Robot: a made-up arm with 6 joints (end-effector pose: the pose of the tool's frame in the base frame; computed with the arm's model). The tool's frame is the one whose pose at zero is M.
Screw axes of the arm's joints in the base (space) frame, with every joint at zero. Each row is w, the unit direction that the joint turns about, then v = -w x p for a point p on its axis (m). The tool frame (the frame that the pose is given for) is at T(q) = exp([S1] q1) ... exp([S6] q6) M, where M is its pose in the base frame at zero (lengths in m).
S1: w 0 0 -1 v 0 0 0
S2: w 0 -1 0 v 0.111 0 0.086
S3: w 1 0 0 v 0 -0.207 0.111
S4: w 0 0 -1 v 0.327 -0.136 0
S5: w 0 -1 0 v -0.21 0 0.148
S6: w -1 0 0 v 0 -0.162 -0.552
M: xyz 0.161 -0.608 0.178 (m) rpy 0 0 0 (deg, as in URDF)
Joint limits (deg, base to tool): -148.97..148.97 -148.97..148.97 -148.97..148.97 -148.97..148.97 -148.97..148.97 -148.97..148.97
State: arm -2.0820 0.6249 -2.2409 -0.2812 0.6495 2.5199
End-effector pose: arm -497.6 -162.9 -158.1 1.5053 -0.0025 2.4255
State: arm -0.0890 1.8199 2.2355 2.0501 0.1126 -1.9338
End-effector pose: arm 792.7 -98.6 -45.2 -2.9680 0.2588 0.5795
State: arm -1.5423 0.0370 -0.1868 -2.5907 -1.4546 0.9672
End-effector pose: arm -73.3 -365.4 -515.7 0.7038 1.4309 -0.4907
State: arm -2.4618 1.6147 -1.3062 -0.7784 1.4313 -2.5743
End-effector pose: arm 252.2 -307.1 -31.1 0.1725 -0.0918 -2.0801
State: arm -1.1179 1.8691 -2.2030 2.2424 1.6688 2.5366
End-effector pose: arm 254.2 452.9 386.1 -1.8675 -0.2518 2.0162
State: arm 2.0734 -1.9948 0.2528 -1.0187 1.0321 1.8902
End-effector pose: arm -592.5 403.9 101.6 -0.6908 0.6843 -1.8013
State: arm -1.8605 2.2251 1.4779 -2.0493 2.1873 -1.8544
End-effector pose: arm 117.0 397.4 891.0 1.3495 -0.4963 0.4998
